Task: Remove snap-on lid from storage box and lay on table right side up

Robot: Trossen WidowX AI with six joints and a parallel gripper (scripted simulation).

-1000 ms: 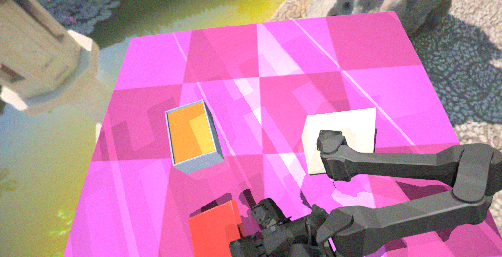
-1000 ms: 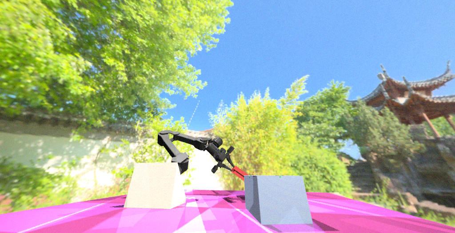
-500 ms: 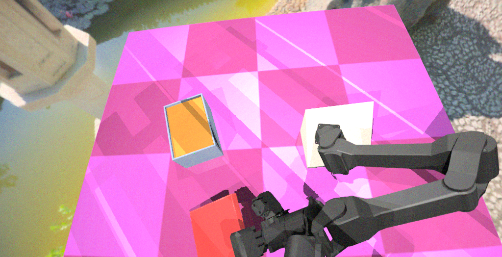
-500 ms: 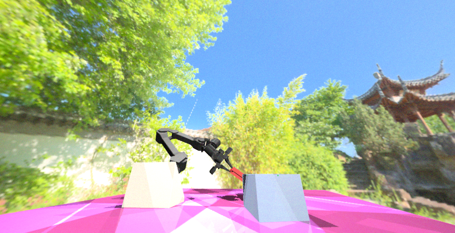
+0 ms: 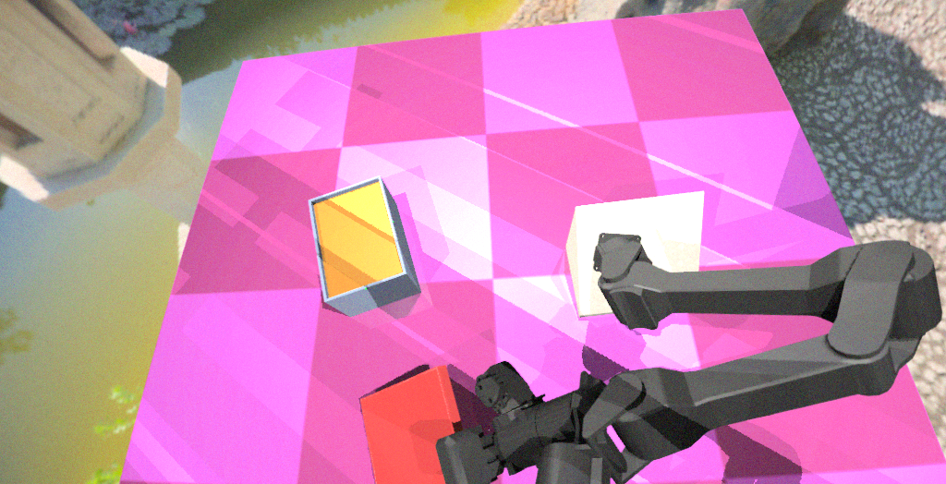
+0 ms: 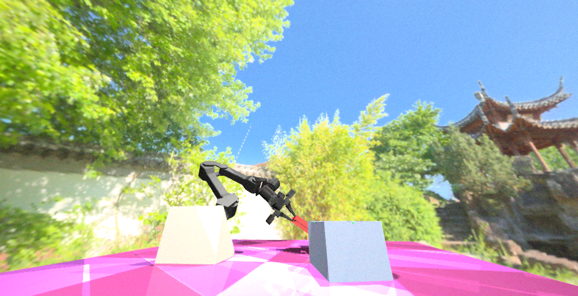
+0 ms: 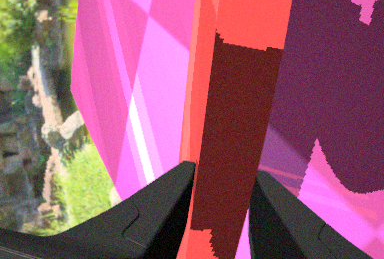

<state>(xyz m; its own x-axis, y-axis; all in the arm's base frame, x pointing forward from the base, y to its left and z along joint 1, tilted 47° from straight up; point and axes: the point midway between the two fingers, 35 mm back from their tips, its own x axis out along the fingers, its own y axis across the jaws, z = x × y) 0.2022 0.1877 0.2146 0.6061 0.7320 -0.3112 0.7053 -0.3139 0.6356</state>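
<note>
The lid is 70 mm ahead of my gripper tip, 40 mm below it and 20 mm to the left of it. From my gripper tip the other things lie so: grey storage box: 320 mm to the right, 210 mm ahead, 60 mm below.
</note>
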